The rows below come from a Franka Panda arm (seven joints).
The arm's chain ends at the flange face. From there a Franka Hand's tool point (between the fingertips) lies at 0.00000 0.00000 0.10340 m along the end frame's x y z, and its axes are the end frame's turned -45 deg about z.
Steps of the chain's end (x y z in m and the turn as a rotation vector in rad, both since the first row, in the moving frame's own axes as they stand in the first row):
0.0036 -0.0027 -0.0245 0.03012 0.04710 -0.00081
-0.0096 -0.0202 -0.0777 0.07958 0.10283 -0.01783
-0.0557 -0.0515 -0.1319 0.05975 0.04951 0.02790
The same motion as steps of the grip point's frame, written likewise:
0.0101 0.0019 -0.0247 -0.01201 0.05460 -0.00081
0.0208 -0.0195 -0.0786 -0.01644 0.12898 -0.01783
0.0050 -0.0764 -0.1322 0.00724 0.07726 0.02790

